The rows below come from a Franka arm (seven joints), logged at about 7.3 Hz.
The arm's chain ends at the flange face. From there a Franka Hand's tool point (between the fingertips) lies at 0.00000 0.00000 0.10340 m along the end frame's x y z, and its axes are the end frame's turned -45 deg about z.
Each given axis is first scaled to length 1.
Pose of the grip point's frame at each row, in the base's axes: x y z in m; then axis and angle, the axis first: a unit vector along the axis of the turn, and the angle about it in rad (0 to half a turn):
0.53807 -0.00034 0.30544 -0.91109 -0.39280 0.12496 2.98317
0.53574 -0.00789 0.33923 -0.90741 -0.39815 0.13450 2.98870
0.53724 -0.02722 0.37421 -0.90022 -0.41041 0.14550 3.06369
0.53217 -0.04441 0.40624 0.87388 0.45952 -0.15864 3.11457
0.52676 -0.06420 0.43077 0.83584 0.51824 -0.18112 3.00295
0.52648 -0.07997 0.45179 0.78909 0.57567 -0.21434 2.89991
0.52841 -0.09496 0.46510 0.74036 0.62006 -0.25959 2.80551
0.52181 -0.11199 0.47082 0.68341 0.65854 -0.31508 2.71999
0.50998 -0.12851 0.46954 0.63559 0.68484 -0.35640 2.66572
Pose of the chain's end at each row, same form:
0.56787 -0.00512 0.40434 -0.98927 -0.01420 0.14541 3.09072
0.56710 -0.01117 0.43770 -0.98799 -0.02054 0.15315 3.10311
0.56759 -0.02213 0.47293 0.98819 0.03465 -0.14925 3.10227
0.55955 -0.02690 0.50440 0.98577 0.09036 -0.14176 2.99509
0.55051 -0.03294 0.52643 0.97690 0.15997 -0.14169 2.87452
0.54670 -0.03530 0.54282 0.96042 0.23256 -0.15333 2.75357
0.54590 -0.03736 0.54917 0.93872 0.29502 -0.17822 2.63114
0.53653 -0.04204 0.54553 0.90899 0.35693 -0.21527 2.50863
0.52178 -0.05073 0.53664 0.88119 0.40411 -0.24534 2.42581

